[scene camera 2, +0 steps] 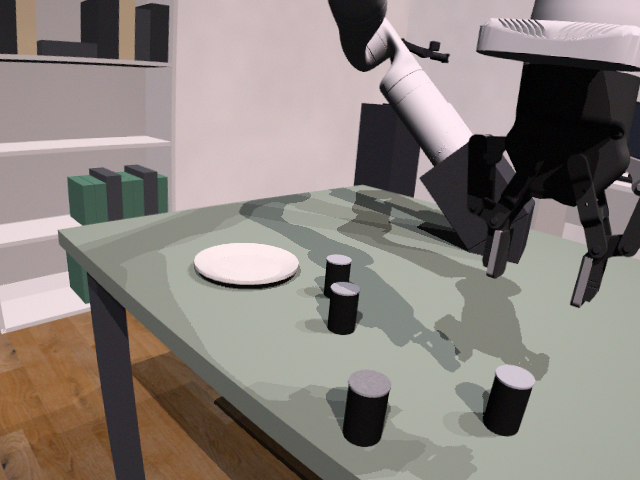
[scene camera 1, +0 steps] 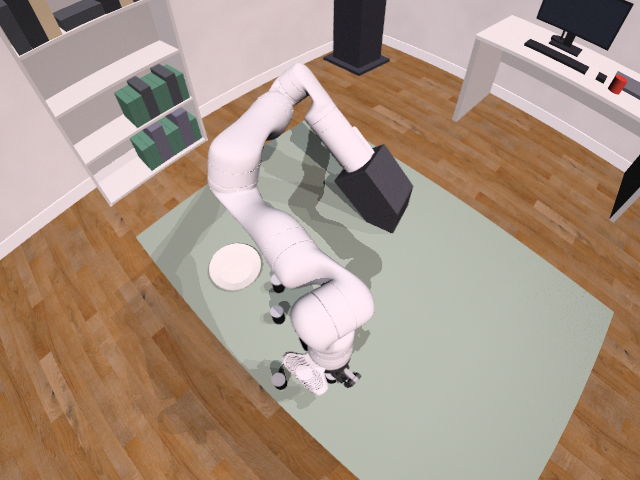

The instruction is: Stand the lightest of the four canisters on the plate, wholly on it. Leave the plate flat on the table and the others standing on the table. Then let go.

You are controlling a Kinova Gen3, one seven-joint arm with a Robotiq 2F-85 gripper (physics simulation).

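Places are measured from the arm's base along level axes (x ahead, y left, z up), in millimetres.
Where they show: gripper, between the fingertips: (scene camera 2: 534, 289); arm's base, origin of its link: (scene camera 2: 455, 155) (scene camera 1: 358, 162).
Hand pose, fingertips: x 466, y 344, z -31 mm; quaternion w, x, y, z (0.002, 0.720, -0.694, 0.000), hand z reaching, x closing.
Each offset is from my fingertips to the centre of the thing.
Four black canisters with light grey tops stand upright on the green table (scene camera 1: 465, 330) (scene camera 2: 206, 361). One canister @[dy -276, dx -86, dz -108 mm] (scene camera 1: 278, 284) (scene camera 2: 337, 276) is nearest the plate, a second canister @[dy -208, dx -26, dz -108 mm] (scene camera 1: 277, 315) (scene camera 2: 343, 311) is close by. A third canister @[dy -75, dx +88, dz -108 mm] (scene camera 1: 279, 380) (scene camera 2: 366, 409) stands near the table's edge; its top looks slightly darker. A fourth canister @[dy -1, dx -13, dz -108 mm] (scene camera 2: 508, 401) is at the right in the scene camera 2 view. Their weights cannot be seen. The white plate @[dy -409, dx -35, dz -126 mm] (scene camera 1: 235, 266) (scene camera 2: 246, 262) lies flat and bare. My gripper (scene camera 2: 536, 288) is open and empty, pointing down above the table; the arm mostly hides it in scene camera 1.
A dark box-shaped block (scene camera 1: 376, 188) (scene camera 2: 473, 198) is by the arm's upright white section (scene camera 1: 338, 136) (scene camera 2: 426, 105). The bent arm (scene camera 1: 286, 245) reaches over the table beside the plate. A bookshelf (scene camera 1: 111, 198) (scene camera 2: 172, 103) and a white desk (scene camera 1: 467, 77) stand beyond the table.
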